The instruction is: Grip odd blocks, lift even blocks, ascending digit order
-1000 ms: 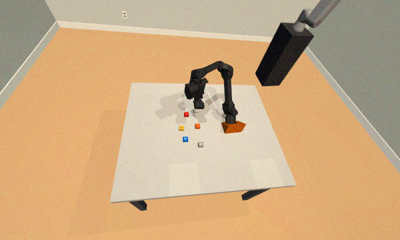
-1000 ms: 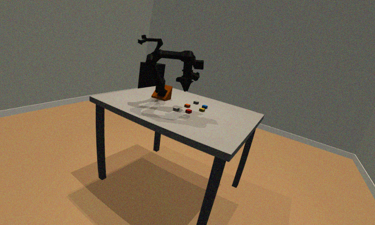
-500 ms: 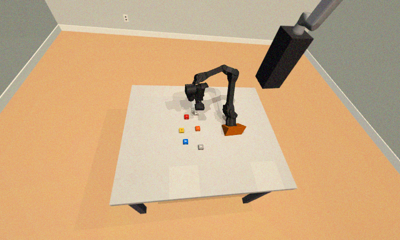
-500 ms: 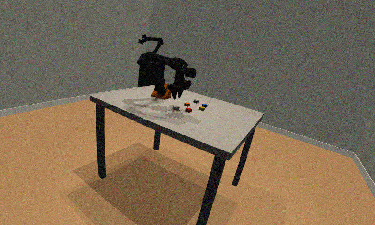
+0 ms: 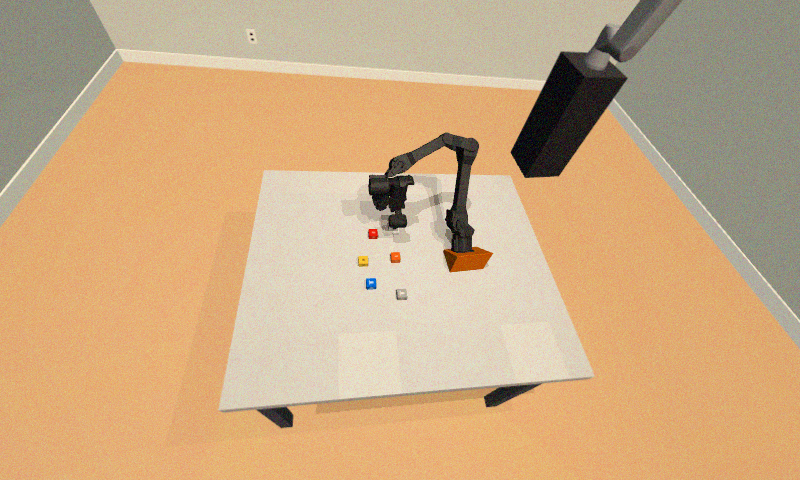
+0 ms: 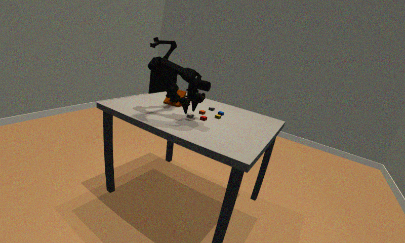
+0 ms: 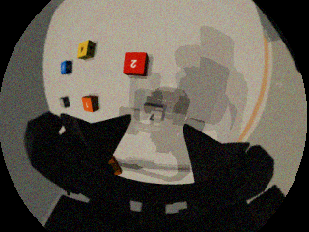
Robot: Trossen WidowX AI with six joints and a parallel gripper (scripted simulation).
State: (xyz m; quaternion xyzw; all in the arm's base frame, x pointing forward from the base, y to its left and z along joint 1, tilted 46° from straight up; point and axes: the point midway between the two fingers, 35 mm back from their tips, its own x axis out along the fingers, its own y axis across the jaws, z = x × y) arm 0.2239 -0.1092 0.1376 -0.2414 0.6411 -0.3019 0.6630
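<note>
Now: gripper tip 10 mm to the right of the white block and 20 mm above it. Also, from my gripper tip: orange block (20 mm ahead, 150 mm to the left, 20 mm below); then red block (80 mm ahead, 40 mm to the left, 20 mm below); then yellow block (130 mm ahead, 150 mm to the left, 20 mm below).
</note>
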